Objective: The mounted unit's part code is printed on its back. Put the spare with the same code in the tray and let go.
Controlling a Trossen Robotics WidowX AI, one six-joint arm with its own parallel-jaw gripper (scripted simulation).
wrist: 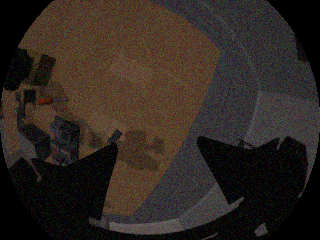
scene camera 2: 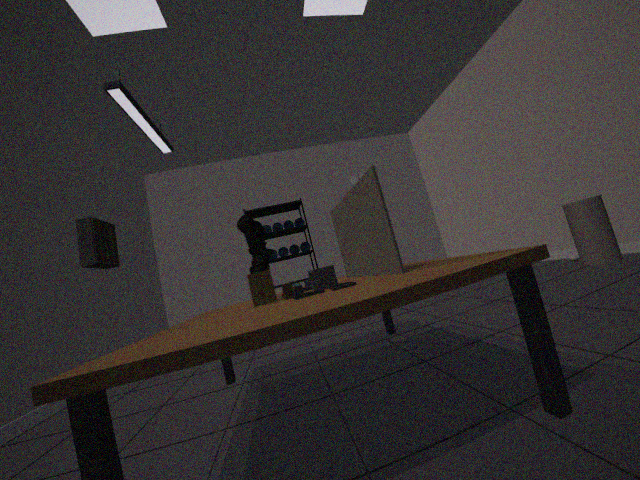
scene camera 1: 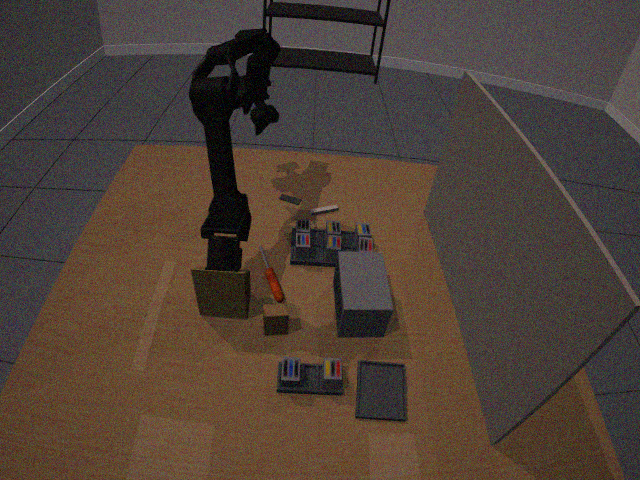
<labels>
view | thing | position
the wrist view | gripper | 158, 144
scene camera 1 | gripper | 251, 124
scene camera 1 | small brown block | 275, 316
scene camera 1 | rack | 310, 373
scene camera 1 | rack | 317, 236
</labels>
